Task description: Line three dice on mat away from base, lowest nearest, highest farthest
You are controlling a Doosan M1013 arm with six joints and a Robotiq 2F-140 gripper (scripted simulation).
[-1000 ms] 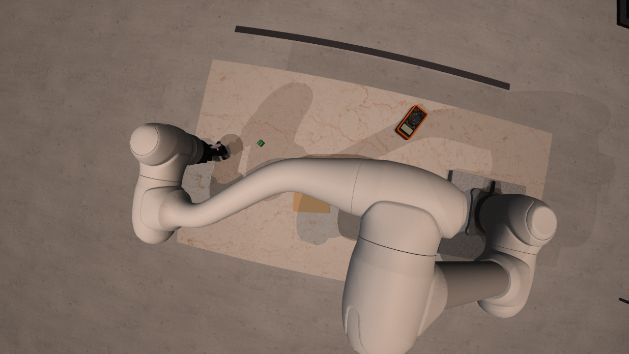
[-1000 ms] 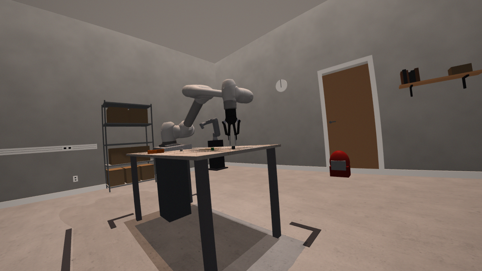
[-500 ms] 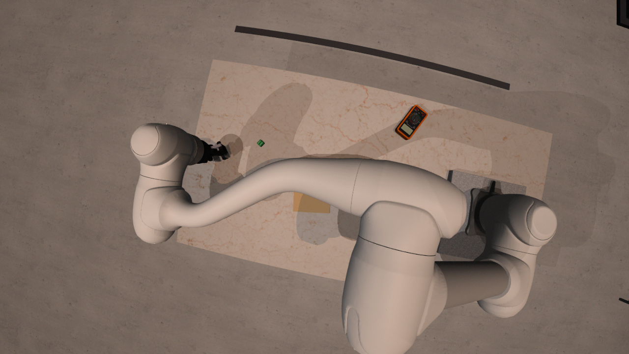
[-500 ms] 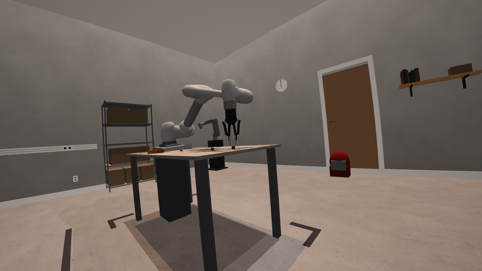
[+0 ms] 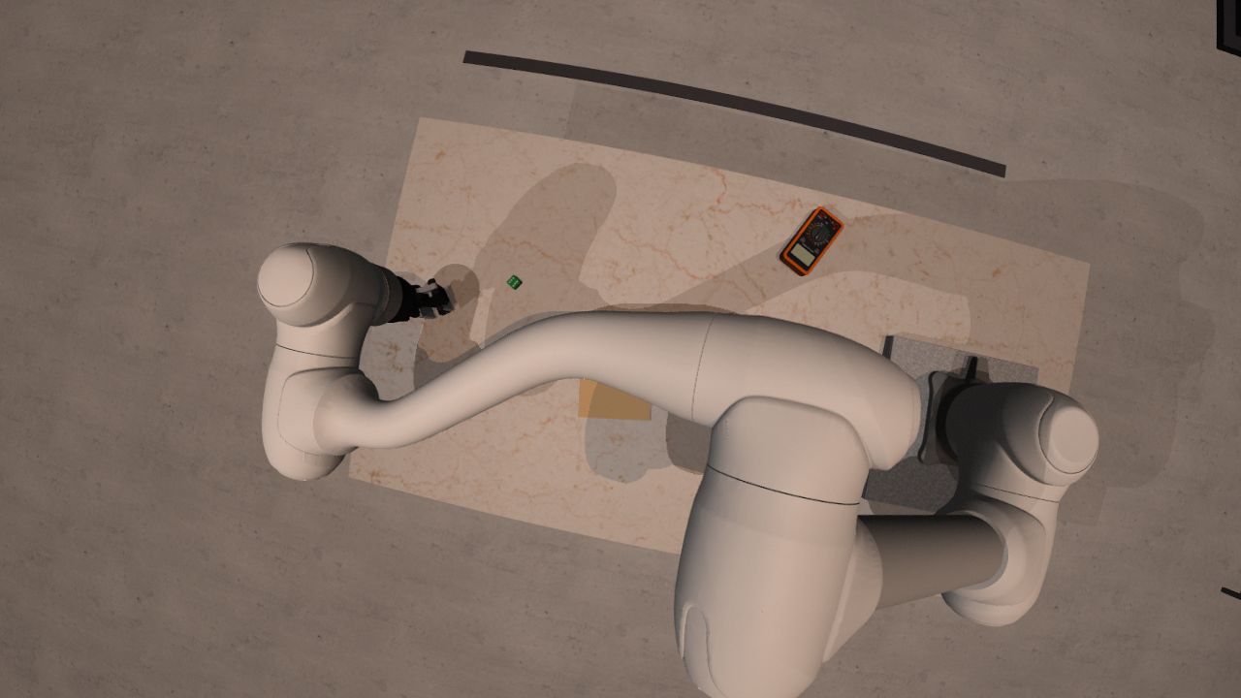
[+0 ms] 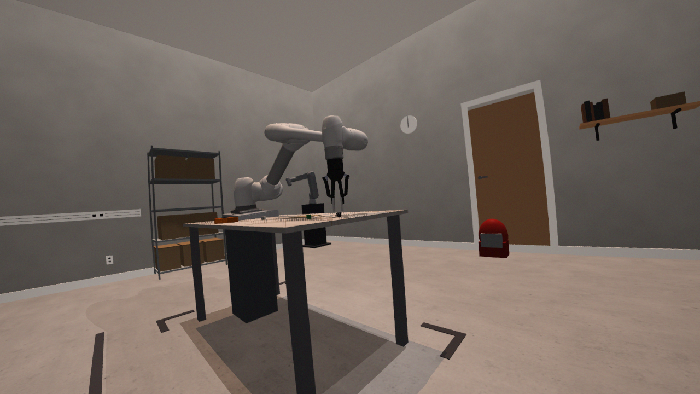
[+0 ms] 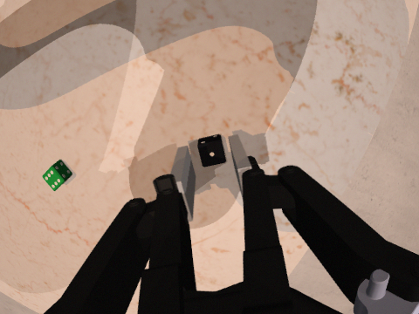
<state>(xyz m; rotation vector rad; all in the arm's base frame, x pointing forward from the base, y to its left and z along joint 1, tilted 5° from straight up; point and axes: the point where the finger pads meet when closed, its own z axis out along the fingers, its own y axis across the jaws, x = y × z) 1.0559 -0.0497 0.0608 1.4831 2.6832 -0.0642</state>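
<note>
My gripper is now 5 cm above the black die. From my hand the other things lie so: white die 57 cm behind, 7 cm to the right, 5 cm below; mat 36 cm behind, 9 cm to the left, 6 cm below; green die 13 cm behind, 7 cm to the right, 5 cm below.
</note>
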